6 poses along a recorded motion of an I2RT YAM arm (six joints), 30 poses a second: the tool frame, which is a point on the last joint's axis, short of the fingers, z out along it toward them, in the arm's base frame.
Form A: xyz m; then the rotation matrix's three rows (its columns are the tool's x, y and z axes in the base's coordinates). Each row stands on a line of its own.
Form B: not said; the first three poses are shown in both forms.
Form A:
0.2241 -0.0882 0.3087
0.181 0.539 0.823
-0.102 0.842 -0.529
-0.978 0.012 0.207
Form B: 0.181 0.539 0.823 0.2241; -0.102 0.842 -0.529 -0.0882; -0.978 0.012 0.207 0.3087; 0 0 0 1
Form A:
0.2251 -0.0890 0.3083
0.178 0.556 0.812
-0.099 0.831 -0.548
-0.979 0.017 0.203
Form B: 0.178 0.556 0.812 0.2251; -0.099 0.831 -0.548 -0.0890; -0.979 0.017 0.203 0.3083; 0 0 0 1
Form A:
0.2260 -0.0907 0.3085
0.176 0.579 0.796
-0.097 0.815 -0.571
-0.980 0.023 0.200
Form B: 0.176 0.579 0.796 0.2260; -0.097 0.815 -0.571 -0.0907; -0.980 0.023 0.200 0.3085; 0 0 0 1
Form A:
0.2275 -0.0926 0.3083
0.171 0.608 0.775
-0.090 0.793 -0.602
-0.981 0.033 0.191
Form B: 0.171 0.608 0.775 0.2275; -0.090 0.793 -0.602 -0.0926; -0.981 0.033 0.191 0.3083; 0 0 0 1
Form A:
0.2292 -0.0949 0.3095
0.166 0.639 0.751
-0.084 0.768 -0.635
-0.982 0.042 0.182
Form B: 0.166 0.639 0.751 0.2292; -0.084 0.768 -0.635 -0.0949; -0.982 0.042 0.182 0.3095; 0 0 0 1
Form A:
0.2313 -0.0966 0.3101
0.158 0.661 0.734
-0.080 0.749 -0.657
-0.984 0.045 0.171
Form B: 0.158 0.661 0.734 0.2313; -0.080 0.749 -0.657 -0.0966; -0.984 0.045 0.171 0.3101; 0 0 0 1
